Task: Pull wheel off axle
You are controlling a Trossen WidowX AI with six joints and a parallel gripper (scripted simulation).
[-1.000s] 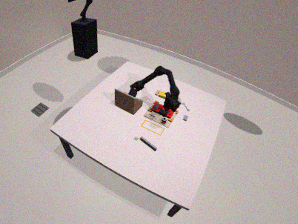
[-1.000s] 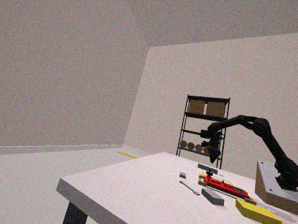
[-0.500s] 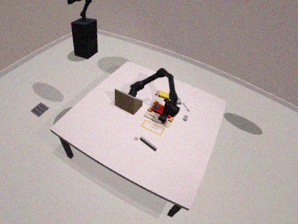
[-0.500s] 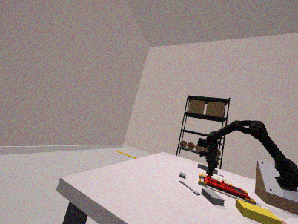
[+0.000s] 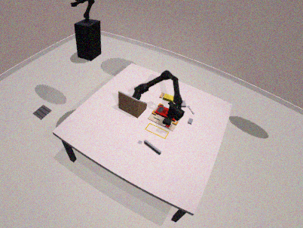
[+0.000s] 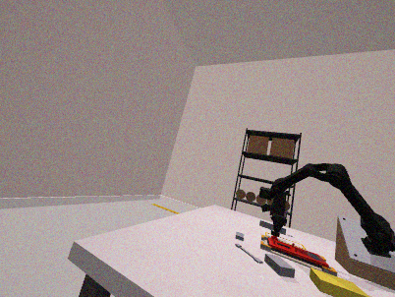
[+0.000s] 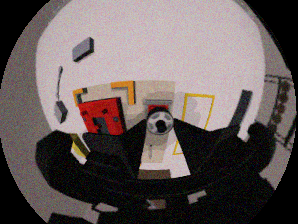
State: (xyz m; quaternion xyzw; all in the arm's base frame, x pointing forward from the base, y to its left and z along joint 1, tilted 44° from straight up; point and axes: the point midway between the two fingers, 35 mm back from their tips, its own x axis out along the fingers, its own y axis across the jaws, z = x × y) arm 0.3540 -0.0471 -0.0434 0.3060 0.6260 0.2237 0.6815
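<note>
My gripper tip is right at the wheel. The rest, counted from my gripper tip: yellow block (110 mm behind, 340 mm to the left, 20 mm below).
</note>
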